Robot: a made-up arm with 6 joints.
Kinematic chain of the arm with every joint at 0, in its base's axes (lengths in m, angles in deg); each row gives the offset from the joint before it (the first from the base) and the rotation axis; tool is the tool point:
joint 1: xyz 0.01 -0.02 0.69 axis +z
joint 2: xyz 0 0.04 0.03 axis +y
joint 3: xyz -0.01 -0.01 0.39 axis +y
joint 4: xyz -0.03 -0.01 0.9 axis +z
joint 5: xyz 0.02 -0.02 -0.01 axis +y
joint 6: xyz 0 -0.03 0.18 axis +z
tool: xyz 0 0.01 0.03
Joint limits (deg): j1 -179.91..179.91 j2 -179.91..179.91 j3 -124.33..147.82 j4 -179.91..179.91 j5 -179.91..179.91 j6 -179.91..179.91
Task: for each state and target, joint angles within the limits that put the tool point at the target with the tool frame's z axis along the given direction. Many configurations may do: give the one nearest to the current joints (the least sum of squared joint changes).
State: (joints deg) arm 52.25 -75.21 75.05 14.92 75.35 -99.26
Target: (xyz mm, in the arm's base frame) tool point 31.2 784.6 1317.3 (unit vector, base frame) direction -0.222 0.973 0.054
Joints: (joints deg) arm 82.51 -36.11 106.06 52.11 26.10 -100.04
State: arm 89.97 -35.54 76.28 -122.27 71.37 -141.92
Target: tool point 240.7 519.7 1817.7 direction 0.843 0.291 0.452
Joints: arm 83.19 -19.32 69.32 -96.85 53.95 -142.24
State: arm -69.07 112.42 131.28 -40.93 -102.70 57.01
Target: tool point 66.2 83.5 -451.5 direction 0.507 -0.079 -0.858
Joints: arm -78.02 127.03 86.13 -37.63 -51.79 56.37
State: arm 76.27 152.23 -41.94 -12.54 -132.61 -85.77
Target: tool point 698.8 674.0 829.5 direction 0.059 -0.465 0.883
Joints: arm 50.57 153.62 -81.34 19.95 -92.16 -85.83
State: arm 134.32 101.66 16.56 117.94 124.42 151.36
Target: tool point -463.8 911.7 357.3 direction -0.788 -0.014 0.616
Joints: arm 104.07 68.74 66.88 126.01 108.41 153.65
